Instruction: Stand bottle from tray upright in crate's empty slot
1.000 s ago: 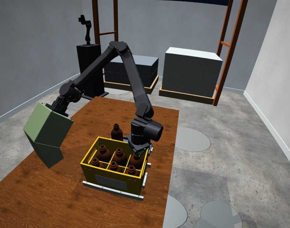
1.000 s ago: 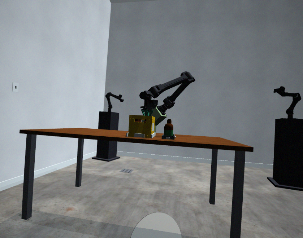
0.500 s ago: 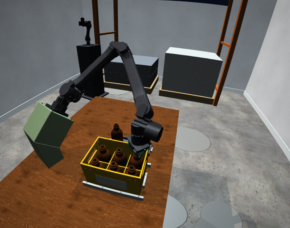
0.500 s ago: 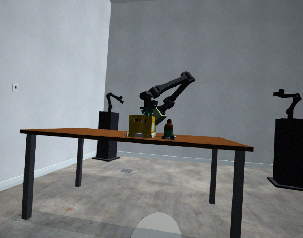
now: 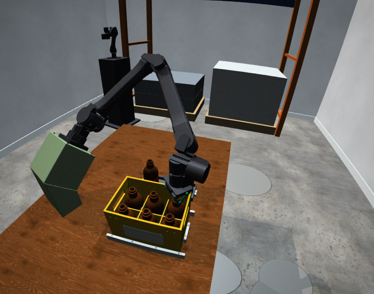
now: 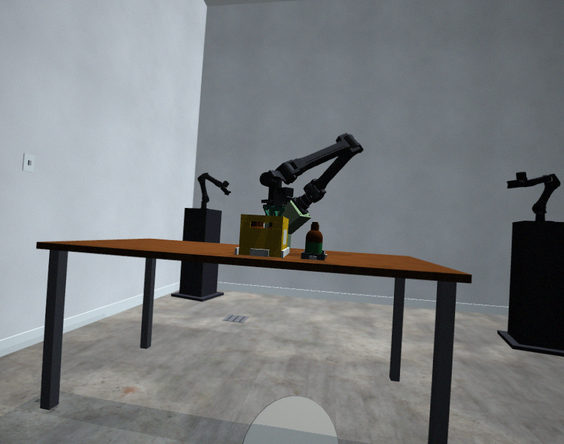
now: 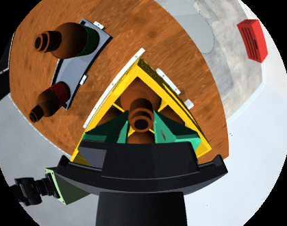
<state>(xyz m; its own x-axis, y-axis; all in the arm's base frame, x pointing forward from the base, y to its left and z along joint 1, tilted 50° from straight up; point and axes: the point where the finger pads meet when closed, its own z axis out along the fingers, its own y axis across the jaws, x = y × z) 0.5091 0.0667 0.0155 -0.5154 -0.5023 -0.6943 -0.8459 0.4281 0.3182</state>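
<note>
The crate lies 7 cm to the right of my hand, 7 cm below it and 7 cm behind it. Round my hand: tray: 16 cm to the left, 14 cm below, 14 cm behind.
</note>
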